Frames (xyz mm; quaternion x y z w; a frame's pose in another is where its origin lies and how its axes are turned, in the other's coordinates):
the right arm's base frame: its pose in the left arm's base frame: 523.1 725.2 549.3 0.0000 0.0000 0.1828 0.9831
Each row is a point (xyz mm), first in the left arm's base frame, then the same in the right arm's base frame.
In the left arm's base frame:
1: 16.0 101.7 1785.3
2: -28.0 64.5 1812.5
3: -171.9 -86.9 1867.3
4: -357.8 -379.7 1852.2
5: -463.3 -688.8 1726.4
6: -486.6 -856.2 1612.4
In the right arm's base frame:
1: -697.3 -399.5 1236.0
2: -751.8 -418.4 1263.2
3: -940.5 -508.0 1318.0
4: -1219.2 -714.4 1302.9
5: -1428.7 -964.9 1177.1
6: -1510.7 -1112.8 1063.1

